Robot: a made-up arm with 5 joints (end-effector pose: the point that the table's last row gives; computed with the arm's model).
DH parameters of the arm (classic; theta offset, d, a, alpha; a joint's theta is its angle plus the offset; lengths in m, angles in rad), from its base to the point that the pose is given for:
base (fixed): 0 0 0.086 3.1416
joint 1: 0 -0.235 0.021 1.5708
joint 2: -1.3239 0 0.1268 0
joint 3: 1.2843 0 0.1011 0
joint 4: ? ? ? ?
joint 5: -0.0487 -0.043 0 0
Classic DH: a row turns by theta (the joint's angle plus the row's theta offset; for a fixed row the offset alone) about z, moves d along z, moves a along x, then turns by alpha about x.
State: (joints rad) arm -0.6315 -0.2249 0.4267 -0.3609 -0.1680
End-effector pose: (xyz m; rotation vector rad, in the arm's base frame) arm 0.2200 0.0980 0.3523 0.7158 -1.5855 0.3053
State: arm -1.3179 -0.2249 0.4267 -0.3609 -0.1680
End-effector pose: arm 0.1275 0.1607 0.3523 1.2491 -1.2951 0.8024
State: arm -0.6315 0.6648 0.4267 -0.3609 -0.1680
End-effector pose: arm 0.2502 0.1201 0.1962 0.3481 -0.7710 0.3900
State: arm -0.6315 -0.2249 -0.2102 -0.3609 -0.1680
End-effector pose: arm 0.2021 0.0849 0.4387 0.9777 -2.1654 0.1996
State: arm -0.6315 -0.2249 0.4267 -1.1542 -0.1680
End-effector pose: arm 0.2059 0.0877 0.3805 1.0417 -2.3071 0.1665
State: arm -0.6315 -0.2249 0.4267 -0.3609 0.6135
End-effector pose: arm 0.2200 0.0980 0.3523 0.0604 -1.8112 0.8698
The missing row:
joint 4: -1.5312 0 0 1.5708
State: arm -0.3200 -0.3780 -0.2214 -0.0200 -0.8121
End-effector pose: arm 0.2005 0.0379 0.4460 1.2284 -1.8331 -0.3037
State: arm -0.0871 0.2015 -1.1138 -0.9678 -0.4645
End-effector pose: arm 0.2071 0.0106 0.4726 -0.8390 2.7109 -0.0935
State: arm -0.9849 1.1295 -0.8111 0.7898 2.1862
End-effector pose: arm 0.2308 0.2181 0.1932 -0.3901 -0.6003 3.0397
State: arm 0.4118 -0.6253 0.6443 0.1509 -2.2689
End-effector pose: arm 0.1938 -0.0471 0.3476 1.5040 -1.0689 -2.1423
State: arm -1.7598 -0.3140 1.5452 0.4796 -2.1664
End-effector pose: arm 0.0777 0.0431 0.2250 -0.1291 -0.0571 -0.4546
